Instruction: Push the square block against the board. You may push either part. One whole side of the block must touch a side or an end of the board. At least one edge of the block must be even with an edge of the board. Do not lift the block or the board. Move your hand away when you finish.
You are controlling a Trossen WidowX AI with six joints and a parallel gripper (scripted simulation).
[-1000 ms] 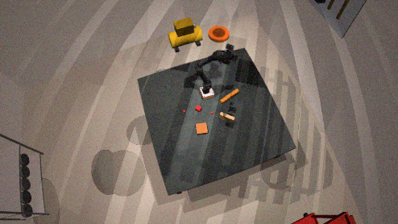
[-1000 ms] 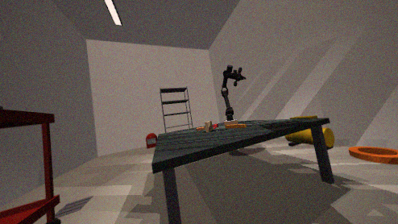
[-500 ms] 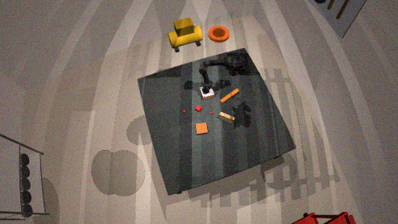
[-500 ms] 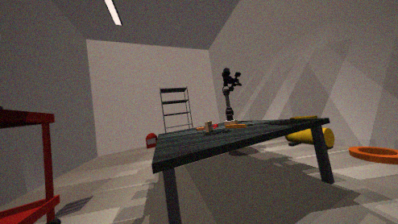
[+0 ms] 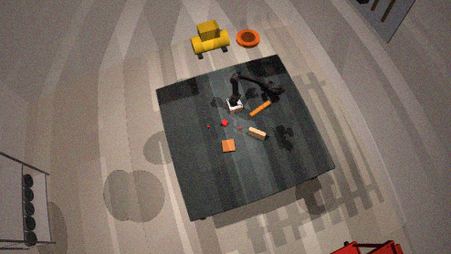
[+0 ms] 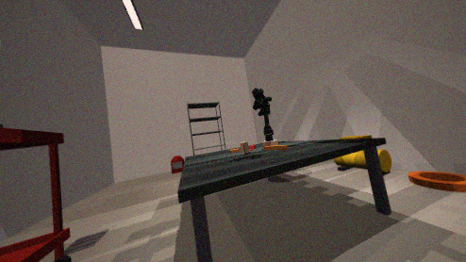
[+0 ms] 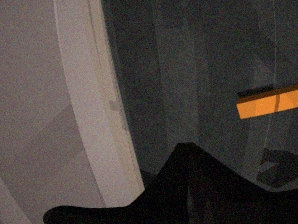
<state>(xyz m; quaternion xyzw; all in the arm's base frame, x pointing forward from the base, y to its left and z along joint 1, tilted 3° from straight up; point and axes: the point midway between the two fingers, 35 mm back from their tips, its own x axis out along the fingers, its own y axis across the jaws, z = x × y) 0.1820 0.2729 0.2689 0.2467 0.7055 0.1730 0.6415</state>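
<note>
Now: the tan block 160 mm ahead of my gripper tip, 220 mm to the right of it and 240 mm below it. From my gripper tip the other things lie so: small red cube (40 mm behind, 430 mm to the right, 270 mm below); then flat square block (160 mm ahead, 470 mm to the right, 280 mm below); then orange board (70 mm behind, 90 mm to the right, 280 mm below).
</note>
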